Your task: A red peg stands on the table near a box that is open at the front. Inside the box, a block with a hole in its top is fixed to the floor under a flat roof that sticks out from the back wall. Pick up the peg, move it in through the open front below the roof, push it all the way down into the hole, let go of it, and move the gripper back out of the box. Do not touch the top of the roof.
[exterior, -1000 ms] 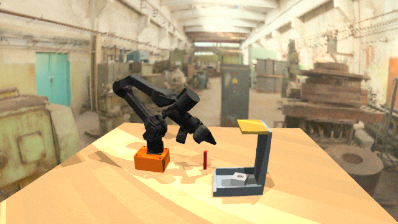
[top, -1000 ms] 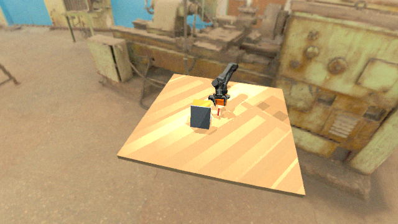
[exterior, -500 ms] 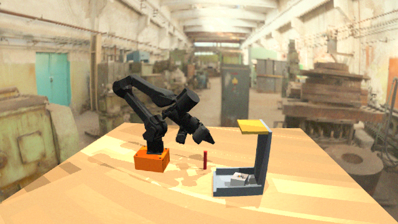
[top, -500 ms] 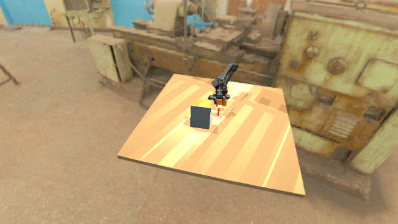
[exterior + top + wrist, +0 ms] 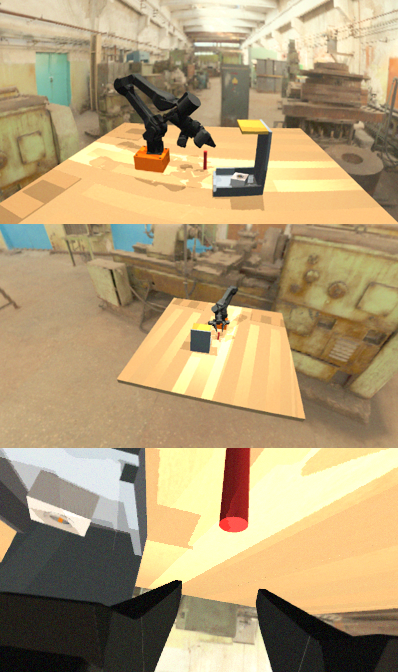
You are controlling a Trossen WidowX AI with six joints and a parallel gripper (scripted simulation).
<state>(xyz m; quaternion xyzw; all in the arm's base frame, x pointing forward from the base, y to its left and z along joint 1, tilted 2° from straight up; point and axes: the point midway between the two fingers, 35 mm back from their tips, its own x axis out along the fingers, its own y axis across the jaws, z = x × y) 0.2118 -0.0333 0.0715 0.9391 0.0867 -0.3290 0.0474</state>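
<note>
The red peg lies 7 cm below my gripper tip and 3 cm behind it. The rest, counted from my gripper tip: yellow roof (15 cm to the right, 12 cm above, 11 cm ahead); box back wall (16 cm to the right, 15 cm ahead, 1 cm above).
</note>
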